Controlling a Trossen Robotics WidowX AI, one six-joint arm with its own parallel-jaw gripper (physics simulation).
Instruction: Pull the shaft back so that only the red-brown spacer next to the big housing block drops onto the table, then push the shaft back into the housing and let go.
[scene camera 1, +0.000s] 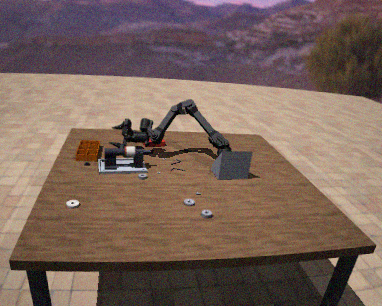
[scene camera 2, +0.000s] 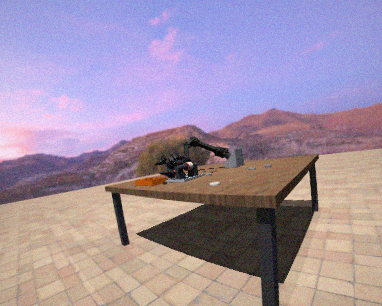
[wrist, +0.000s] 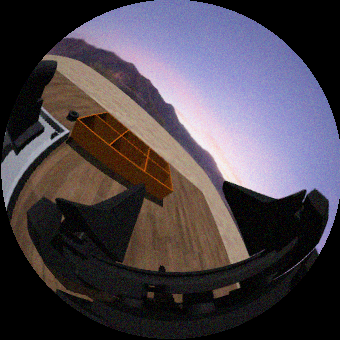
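Where they show: gripper, fingertip midpoint: (scene camera 1: 110, 135) (scene camera 2: 157, 168) (wrist: 184, 186); arm's base, origin of the base link: (scene camera 1: 225, 159) (scene camera 2: 230, 158).
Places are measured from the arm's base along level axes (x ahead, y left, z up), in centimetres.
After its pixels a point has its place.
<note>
The shaft assembly stands on a light grey base (scene camera 1: 125, 170) (wrist: 22, 156). A dark cylinder (scene camera 1: 114, 152) (wrist: 42, 77) lies along its left part, with a dark upright block (scene camera 1: 138, 158) @[z -1.7, x 42.1, y -8.8 cm] on the right. A pale spacer (scene camera 1: 130, 150) @[z 2.1, x 45.9, y -9.9 cm] (scene camera 2: 190, 166) @[z 0.3, x 47.0, y -9.3 cm] sits between them with a thin reddish edge; the red-brown spacer is too small to make out clearly. A thin dark shaft end (scene camera 1: 149, 151) @[z 0.9, x 36.4, y -11.0 cm] sticks out to the right. My gripper (scene camera 1: 117, 136) @[z 1.3, x 53.5, y -34.9 cm] (scene camera 2: 162, 168) @[z 1.3, x 53.5, y -34.9 cm] (wrist: 184, 186) @[z 1.3, x 53.5, y -34.9 cm] is open and empty, pointing left, behind and above the assembly's left part.
An orange divided tray (scene camera 1: 88, 150) @[z -4.4, x 65.7, y -27.5 cm] (scene camera 2: 150, 181) @[z -4.7, x 72.2, y -22.7 cm] (wrist: 111, 144) @[z -4.6, x 62.3, y -27.1 cm] stands left of the base, near a small dark part (scene camera 1: 87, 164) @[z -6.9, x 66.5, y -15.1 cm] (wrist: 73, 115) @[z -6.4, x 65.9, y -16.7 cm]. A red object (scene camera 1: 156, 143) lies behind. A grey wedge block (scene camera 1: 235, 165) @[z 0.0, x -2.0, y 7.3 cm] (scene camera 2: 234, 158) @[z -0.1, x 5.9, y 5.8 cm] stands right. Several rings, including a white one (scene camera 1: 73, 204) @[z -6.4, x 72.8, y 23.5 cm], lie in front.
</note>
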